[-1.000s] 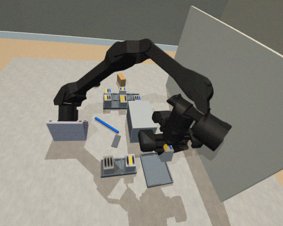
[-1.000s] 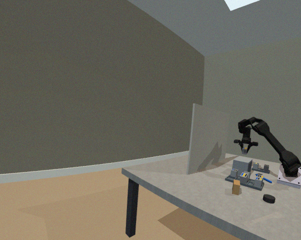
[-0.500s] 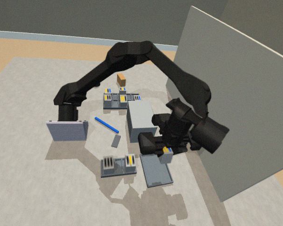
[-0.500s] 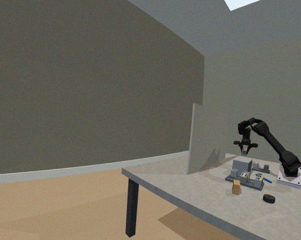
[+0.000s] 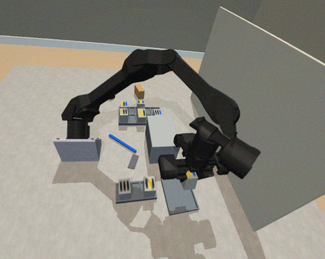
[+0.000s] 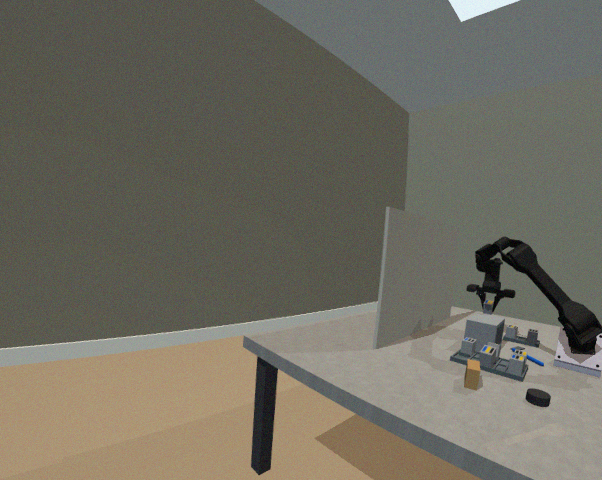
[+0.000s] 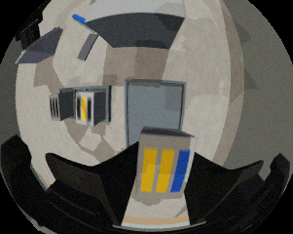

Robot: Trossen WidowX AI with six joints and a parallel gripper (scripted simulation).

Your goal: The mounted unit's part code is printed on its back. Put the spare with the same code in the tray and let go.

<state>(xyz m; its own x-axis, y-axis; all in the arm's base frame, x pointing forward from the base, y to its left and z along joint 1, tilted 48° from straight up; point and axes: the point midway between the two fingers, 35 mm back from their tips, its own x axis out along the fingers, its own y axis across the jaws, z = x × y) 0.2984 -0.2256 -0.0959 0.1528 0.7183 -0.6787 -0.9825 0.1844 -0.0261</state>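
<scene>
The grey tray is 90 mm below my gripper tip. From my gripper tip the other things lie so: mounted unit (220 mm to the left, 40 mm below, 20 mm behind); then rack (140 mm behind, 90 mm below, 40 mm to the left); then small grey flat piece (150 mm to the left, 130 mm behind, 90 mm below).
</scene>
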